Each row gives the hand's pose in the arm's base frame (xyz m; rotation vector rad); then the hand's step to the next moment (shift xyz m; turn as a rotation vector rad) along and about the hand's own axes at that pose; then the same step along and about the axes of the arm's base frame.
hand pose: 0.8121 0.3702 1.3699 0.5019 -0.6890 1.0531
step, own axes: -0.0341 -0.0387 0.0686 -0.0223 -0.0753 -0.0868
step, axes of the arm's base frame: 0.0056 -0.0831 0.0206 0.0846 0.0133 -0.0798
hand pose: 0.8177 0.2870 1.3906 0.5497 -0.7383 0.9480
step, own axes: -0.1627 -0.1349 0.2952 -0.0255 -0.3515 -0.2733
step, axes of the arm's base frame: -0.0374 -0.3578 0.0490 0.3828 0.0100 -0.2285
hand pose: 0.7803 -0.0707 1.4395 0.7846 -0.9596 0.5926
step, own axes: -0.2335 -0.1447 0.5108 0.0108 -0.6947 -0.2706
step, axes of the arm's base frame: -0.2480 -0.5188 -0.0758 0.6534 -0.1903 -0.3046
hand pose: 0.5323 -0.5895 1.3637 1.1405 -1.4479 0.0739
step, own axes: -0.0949 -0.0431 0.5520 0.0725 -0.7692 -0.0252
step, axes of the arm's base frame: -0.3920 -0.3179 -0.2468 0.5378 -0.4200 -0.3633
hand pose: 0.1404 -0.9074 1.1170 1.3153 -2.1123 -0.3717
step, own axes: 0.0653 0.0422 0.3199 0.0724 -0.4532 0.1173
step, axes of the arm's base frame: -0.2525 -0.0640 -0.2013 0.2240 -0.2844 -0.3055
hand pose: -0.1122 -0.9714 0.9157 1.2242 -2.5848 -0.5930
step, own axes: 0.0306 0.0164 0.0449 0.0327 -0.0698 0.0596
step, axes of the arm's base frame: -0.0468 -0.0026 -0.0320 0.0059 -0.0496 -0.0836
